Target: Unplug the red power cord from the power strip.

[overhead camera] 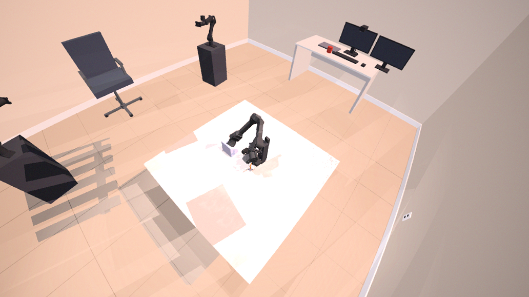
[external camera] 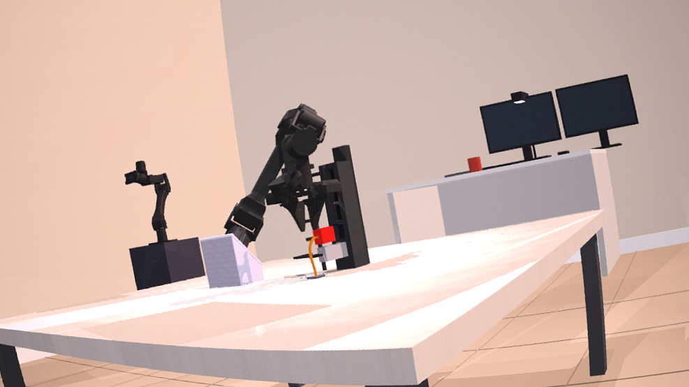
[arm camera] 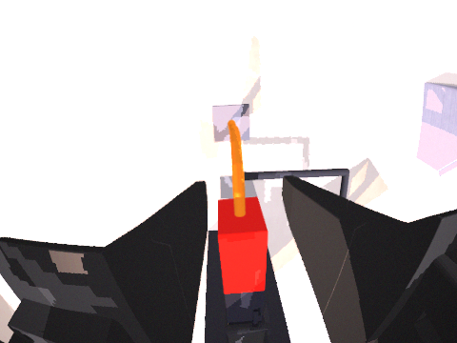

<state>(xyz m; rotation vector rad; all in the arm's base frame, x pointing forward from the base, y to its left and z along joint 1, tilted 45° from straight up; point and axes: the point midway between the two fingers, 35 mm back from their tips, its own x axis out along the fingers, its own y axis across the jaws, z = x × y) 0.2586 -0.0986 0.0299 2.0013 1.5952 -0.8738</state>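
My gripper tip is now 1 cm short of the red plug, 7 cm to the right of it and 1 cm above it.
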